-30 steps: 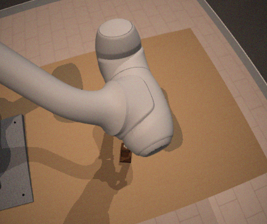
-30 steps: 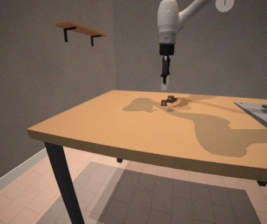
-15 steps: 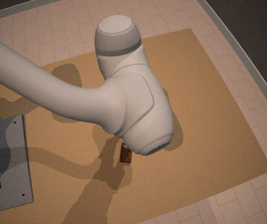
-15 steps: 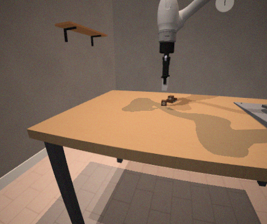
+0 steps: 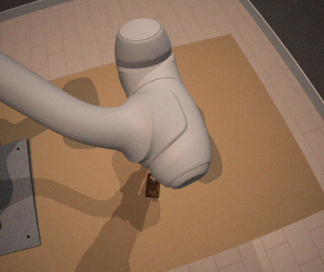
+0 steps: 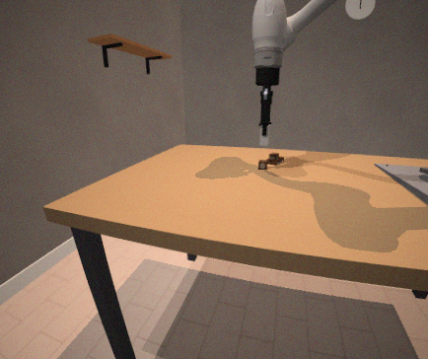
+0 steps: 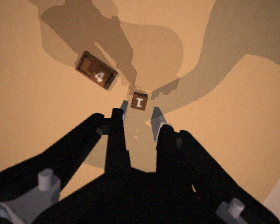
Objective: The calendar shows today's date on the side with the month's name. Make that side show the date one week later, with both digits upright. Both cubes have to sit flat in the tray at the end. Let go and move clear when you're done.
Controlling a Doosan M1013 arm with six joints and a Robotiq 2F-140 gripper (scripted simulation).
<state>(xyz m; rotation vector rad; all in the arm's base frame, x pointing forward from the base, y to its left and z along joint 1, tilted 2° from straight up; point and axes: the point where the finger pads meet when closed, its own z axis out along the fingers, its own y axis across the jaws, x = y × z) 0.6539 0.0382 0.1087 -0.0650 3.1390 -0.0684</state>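
The cube lies 11 cm below my hand. The rest, counted from my hand: tray 11 cm below, 10 cm to the right, 4 cm behind.
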